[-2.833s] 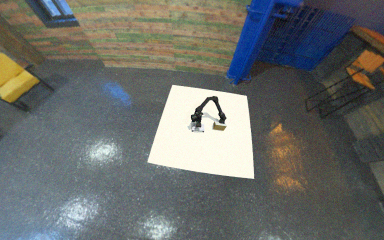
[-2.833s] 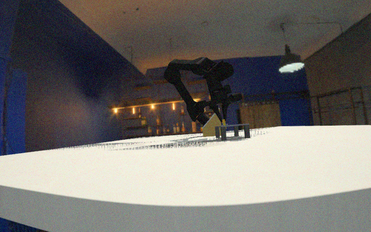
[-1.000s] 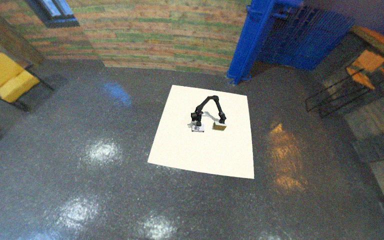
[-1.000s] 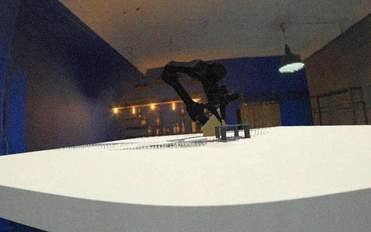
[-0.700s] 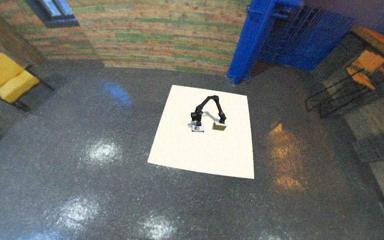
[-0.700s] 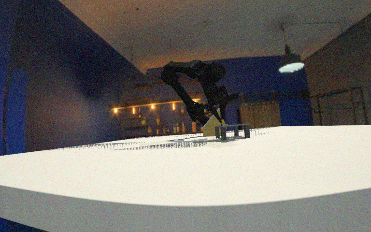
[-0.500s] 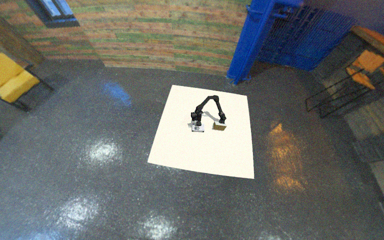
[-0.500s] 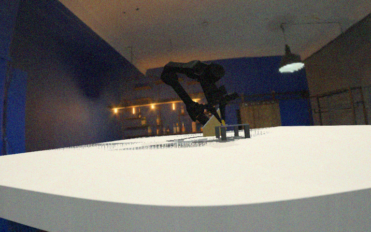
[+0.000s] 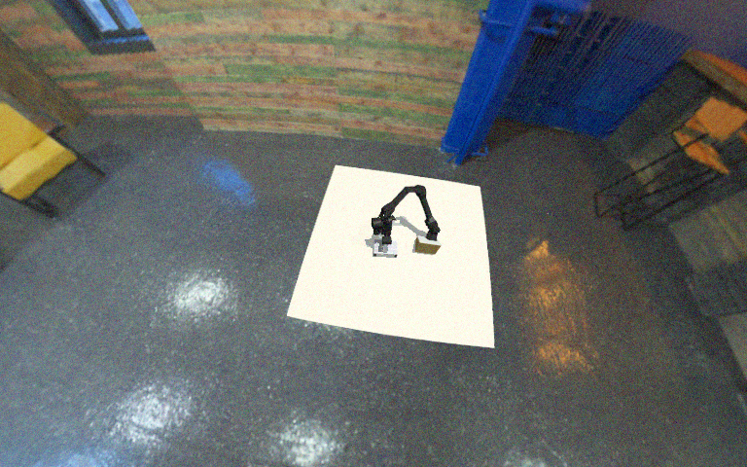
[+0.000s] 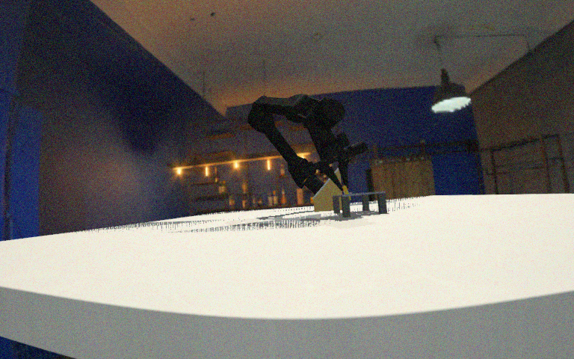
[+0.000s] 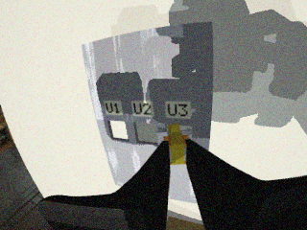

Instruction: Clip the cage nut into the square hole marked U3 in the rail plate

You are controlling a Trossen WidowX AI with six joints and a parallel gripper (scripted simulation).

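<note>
The yellow cage nut lies 10 mm below my gripper tip.
</note>
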